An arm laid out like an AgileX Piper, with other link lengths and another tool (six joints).
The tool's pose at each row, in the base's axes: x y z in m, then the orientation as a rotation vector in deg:
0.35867 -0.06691 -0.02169 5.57 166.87 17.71
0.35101 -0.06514 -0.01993 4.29 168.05 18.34
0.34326 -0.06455 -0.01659 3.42 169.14 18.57
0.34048 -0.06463 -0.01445 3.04 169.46 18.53
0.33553 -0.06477 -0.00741 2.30 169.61 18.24
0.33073 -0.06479 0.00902 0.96 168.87 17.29
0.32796 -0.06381 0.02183 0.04 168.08 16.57
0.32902 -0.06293 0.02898 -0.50 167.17 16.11
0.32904 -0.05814 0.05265 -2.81 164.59 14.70
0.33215 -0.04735 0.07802 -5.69 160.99 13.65
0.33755 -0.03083 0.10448 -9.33 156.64 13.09
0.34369 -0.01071 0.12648 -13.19 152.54 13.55
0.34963 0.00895 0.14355 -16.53 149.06 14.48
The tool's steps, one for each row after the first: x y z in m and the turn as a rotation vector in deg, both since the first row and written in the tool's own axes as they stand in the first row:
0.00727 0.00177 -0.00298 -0.39 1.30 -0.72
0.01421 0.00273 -0.00772 -0.49 2.45 -1.19
0.01649 0.00299 -0.01038 -0.46 2.78 -1.42
0.01989 0.00415 -0.01820 -0.31 2.93 -1.92
0.02126 0.00745 -0.03494 0.15 2.17 -2.96
0.02147 0.01103 -0.04758 0.48 1.37 -3.70
0.01907 0.01346 -0.05401 0.66 0.46 -4.19
0.01470 0.02321 -0.07567 1.19 -2.05 -6.12
0.00750 0.03931 -0.09709 1.36 -5.44 -8.57
-0.00166 0.06133 -0.11791 1.06 -9.37 -11.67
-0.01032 0.08595 -0.13358 0.02 -12.82 -14.89
-0.01784 0.10905 -0.14468 -1.27 -15.59 -17.68

